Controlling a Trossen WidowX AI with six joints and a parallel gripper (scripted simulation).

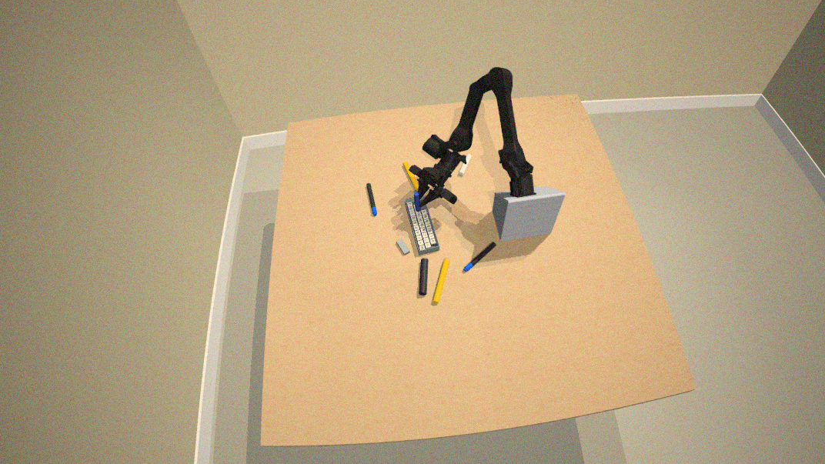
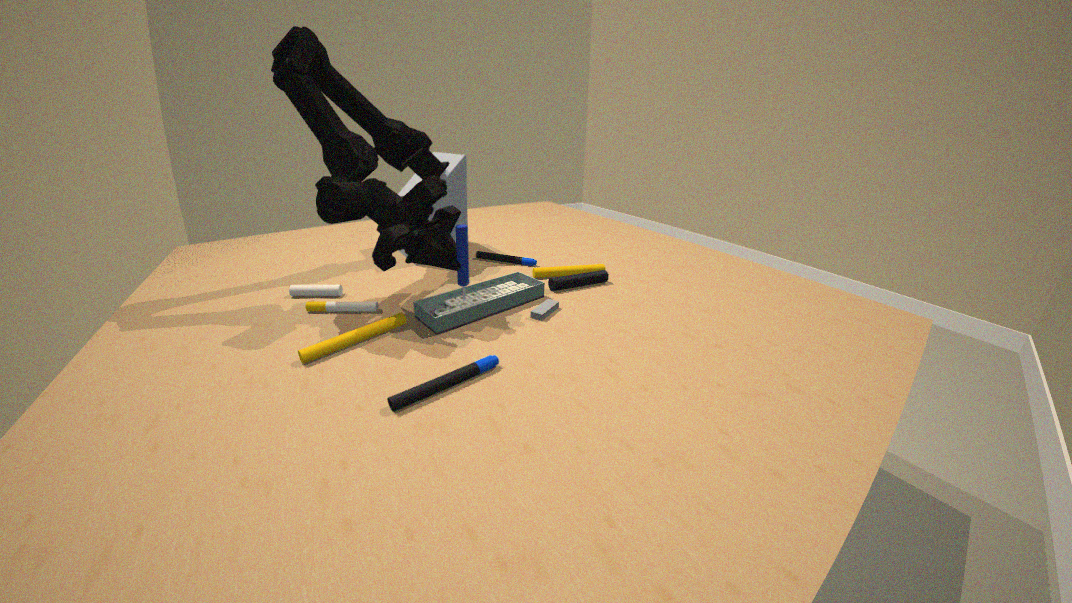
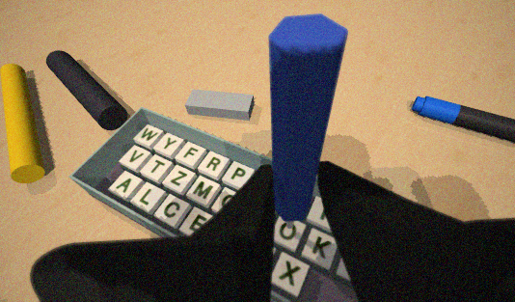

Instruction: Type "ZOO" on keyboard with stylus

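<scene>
The O key is 70 mm below my gripper tip. Round my gripper tip: grey block (100 mm to the left, 80 mm ahead, 70 mm below); then K key (70 mm below, 20 mm to the right); then blue hexagonal stylus (20 mm below).
</scene>
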